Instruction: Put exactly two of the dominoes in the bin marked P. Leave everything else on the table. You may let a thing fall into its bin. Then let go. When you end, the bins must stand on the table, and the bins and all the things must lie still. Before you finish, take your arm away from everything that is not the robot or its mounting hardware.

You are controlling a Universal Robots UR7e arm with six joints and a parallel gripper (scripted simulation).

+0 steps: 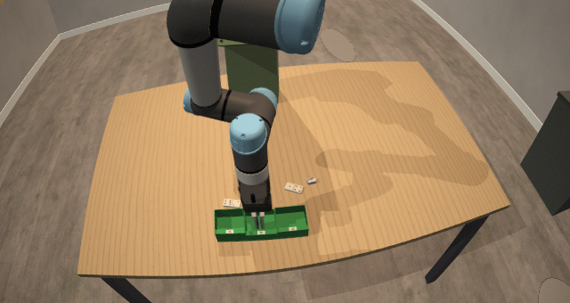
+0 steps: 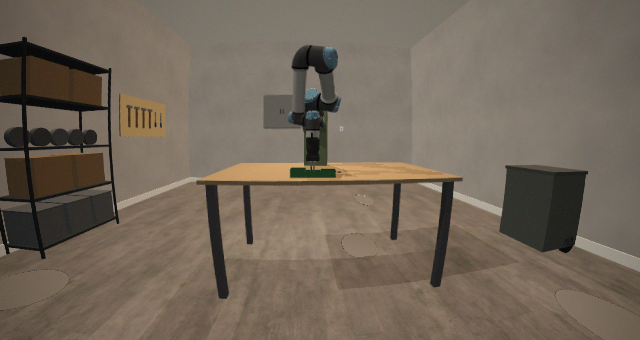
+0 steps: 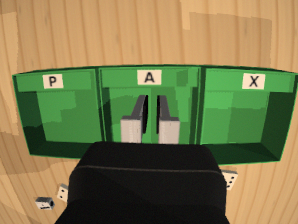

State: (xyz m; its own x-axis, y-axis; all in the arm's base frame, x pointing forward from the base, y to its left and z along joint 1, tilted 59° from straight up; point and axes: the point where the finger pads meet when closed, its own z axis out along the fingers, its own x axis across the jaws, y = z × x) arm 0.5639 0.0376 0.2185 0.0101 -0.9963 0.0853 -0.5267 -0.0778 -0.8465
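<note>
My hand is 2 cm above the bin marked P and 1 cm past it. The rest, counted from my hand: domino: 14 cm behind, 10 cm to the left, 3 cm below; grey piece: 16 cm behind, 15 cm to the left, 3 cm below.
</note>
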